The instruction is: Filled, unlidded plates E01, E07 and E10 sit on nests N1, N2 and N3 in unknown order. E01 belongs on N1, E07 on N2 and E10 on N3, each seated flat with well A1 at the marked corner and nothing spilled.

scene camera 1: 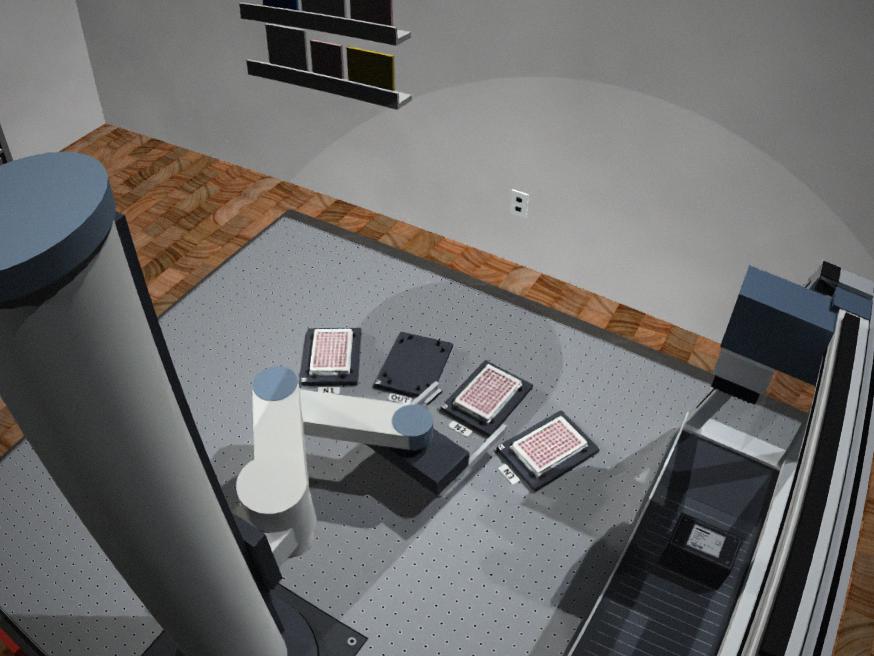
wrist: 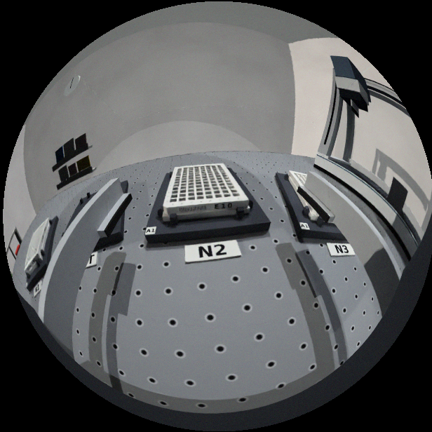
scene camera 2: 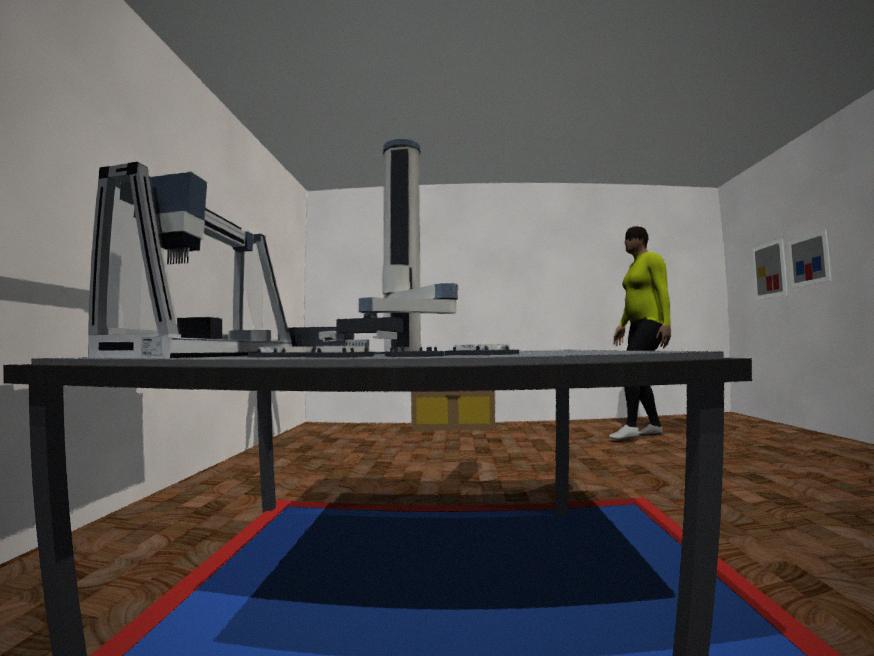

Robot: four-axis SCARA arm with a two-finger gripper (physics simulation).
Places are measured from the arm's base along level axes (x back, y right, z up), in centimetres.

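Pixels of known places: gripper, fingertip midpoint: (scene camera 1: 470,406) (scene camera 2: 348,334).
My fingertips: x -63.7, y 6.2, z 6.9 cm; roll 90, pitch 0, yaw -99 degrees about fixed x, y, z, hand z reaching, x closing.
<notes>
Behind a point stands the place of what it marks.
Plate E10 (scene camera 1: 488,391) @(x -71.3, y 6.2, z 3.8 cm) (wrist: 205,187) sits on nest N2 (wrist: 200,232), its label facing the wrist camera; it looks flat. A plate with red wells (scene camera 1: 331,350) @(x -64.1, y -28.0, z 3.7 cm) (wrist: 39,242) is on nest N1 (scene camera 1: 356,353) @(x -67.1, y -23.6, z 2.5 cm). Another (scene camera 1: 549,444) @(x -65.4, y 22.8, z 3.8 cm) (wrist: 298,177) is on nest N3 (scene camera 1: 534,482) @(x -56.9, y 24.0, z 2.5 cm) (wrist: 290,200), partly behind a finger in the wrist view. I cannot read the labels on these two. The nests' A1 tags show at N2 and N3; the plates' own A1 corners cannot be made out. My gripper (scene camera 1: 470,408) @(x -63.7, y 6.2, z 6.9 cm) (wrist: 217,178) is open and empty, low in front of N2, one finger towards each side.
The empty OUT nest (scene camera 1: 414,362) @(x -71.4, y -11.6, z 2.5 cm) (wrist: 119,232) lies between N1 and N2, partly behind the left finger in the wrist view. A gantry machine (scene camera 1: 783,317) @(x -69.8, y 54.2, z 49.1 cm) (scene camera 2: 180,194) @(x -77.8, y 49.2, z 44.0 cm) with a dark box (scene camera 1: 700,549) @(x -50.9, y 57.1, z 13.3 cm) stands beyond N3. A person (scene camera 2: 643,285) is behind the table.
</notes>
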